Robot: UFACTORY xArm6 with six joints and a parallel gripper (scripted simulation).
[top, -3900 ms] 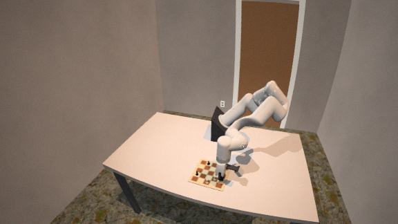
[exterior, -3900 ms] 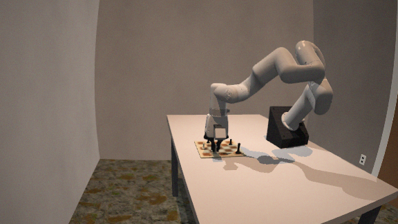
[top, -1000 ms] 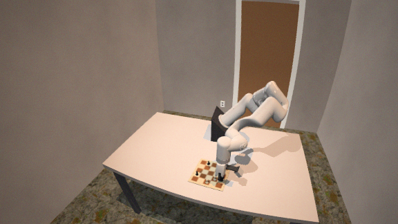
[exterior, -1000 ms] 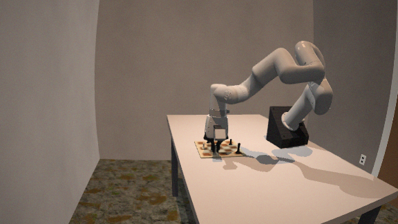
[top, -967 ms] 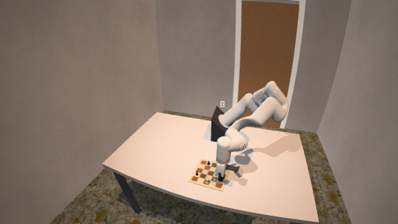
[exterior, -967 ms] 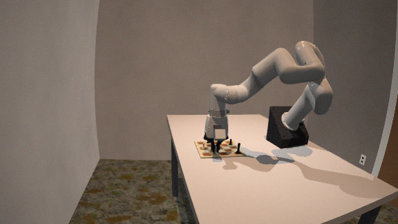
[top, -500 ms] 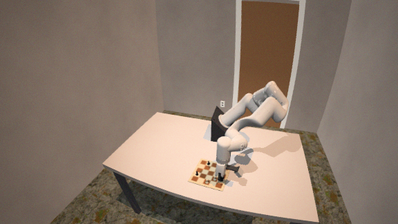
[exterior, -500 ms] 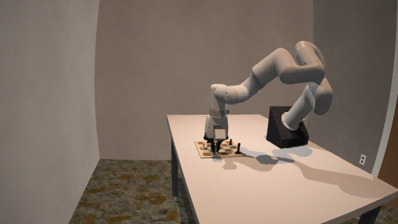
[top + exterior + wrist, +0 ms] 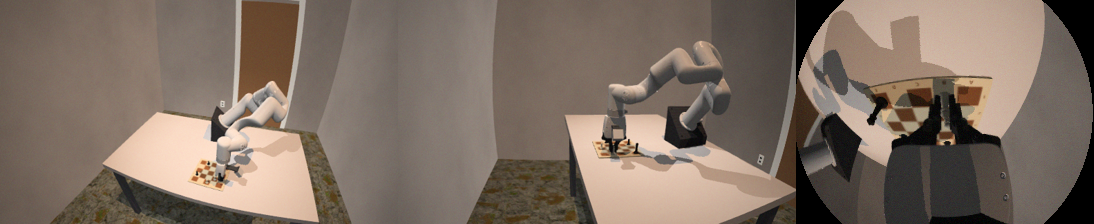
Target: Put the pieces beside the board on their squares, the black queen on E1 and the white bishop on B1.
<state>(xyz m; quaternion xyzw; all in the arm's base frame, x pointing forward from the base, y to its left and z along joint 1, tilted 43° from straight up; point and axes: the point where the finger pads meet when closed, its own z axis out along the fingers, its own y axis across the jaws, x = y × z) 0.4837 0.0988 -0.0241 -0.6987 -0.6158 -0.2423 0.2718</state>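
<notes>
Right now my hand is 10 mm above the white bishop. From my hand the other things lie so: chessboard: 50 mm behind, 70 mm to the right, 40 mm below; then black queen: 110 mm behind, 10 mm to the left, 10 mm below.
</notes>
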